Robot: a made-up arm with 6 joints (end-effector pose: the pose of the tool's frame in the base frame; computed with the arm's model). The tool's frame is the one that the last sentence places. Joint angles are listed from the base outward.
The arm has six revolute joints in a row. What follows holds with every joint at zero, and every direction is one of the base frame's. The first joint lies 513 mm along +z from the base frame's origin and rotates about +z. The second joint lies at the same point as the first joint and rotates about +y. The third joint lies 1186 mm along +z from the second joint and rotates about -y. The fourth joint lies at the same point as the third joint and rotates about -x. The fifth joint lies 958 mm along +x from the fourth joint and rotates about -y. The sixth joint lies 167 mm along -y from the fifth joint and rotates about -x. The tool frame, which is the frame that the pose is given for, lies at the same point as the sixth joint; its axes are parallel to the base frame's.
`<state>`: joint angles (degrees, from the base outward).
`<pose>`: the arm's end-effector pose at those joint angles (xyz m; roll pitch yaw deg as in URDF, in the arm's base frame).
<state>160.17 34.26 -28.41 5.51 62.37 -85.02</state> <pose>-0.9988 0.5369 0.6495 82.49 0.41 165.05</pose>
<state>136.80 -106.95 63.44 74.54 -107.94 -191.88</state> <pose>1.5656 -1.4091 0.1685 -92.28 -11.46 67.48</pose>
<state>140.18 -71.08 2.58 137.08 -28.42 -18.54</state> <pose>0.6602 -0.7097 1.8489 -16.27 -70.39 35.15</pose>
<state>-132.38 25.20 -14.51 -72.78 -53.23 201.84</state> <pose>-0.8050 -0.8088 0.8513 -84.77 34.39 -64.37</pose>
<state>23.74 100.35 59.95 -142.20 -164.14 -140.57</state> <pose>1.6219 0.8575 -0.3989 -170.15 -51.99 -172.04</pose>
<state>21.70 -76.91 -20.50 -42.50 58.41 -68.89</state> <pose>-0.4480 -0.3108 1.5172 -148.12 -51.61 -90.37</pose>
